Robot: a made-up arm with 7 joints.
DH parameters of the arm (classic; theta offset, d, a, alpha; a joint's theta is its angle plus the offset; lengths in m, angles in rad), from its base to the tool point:
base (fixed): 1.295 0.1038 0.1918 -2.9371
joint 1: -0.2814 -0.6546 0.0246 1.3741
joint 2: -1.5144 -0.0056 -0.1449 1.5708
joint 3: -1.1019 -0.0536 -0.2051 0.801
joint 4: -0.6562 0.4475 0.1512 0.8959
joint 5: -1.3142 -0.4 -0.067 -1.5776
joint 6: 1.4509 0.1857 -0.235 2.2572
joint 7: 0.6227 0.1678 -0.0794 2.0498
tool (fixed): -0.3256 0.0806 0 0
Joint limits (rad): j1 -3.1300..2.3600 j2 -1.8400..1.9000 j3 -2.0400..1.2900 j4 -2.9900..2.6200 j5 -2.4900..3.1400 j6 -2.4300..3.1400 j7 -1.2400..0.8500
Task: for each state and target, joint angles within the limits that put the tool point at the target. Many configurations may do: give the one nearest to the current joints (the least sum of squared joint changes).
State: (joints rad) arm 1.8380 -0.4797 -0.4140 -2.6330 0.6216 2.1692 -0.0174
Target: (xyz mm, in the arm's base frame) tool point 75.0 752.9 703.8
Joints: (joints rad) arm 1.2336 -0.5154 -0.8722 -2.9900 0.5260 1.8288 -0.0434
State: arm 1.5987 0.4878 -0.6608 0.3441 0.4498 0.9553 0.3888
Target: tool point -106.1 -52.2 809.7
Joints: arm 1.1882 0.9574 -0.4619 0.2949 0.8277 0.6516 0.2270
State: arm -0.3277 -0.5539 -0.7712 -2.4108 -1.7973 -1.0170 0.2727
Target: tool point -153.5 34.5 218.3
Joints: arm -0.5771 -0.0130 -0.3818 -2.1614 -2.1440 -0.3081 0.5079
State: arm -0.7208 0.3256 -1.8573 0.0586 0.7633 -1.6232 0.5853
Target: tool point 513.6 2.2 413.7
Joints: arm -0.9986 -0.0107 -1.8009 -0.1573 0.4601 -1.7969 0.4974
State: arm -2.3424 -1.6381 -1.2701 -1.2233 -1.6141 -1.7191 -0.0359
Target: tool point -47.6 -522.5 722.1
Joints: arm -2.3519 -1.2686 -1.3410 -1.0027 -1.5815 -1.6291 0.0871
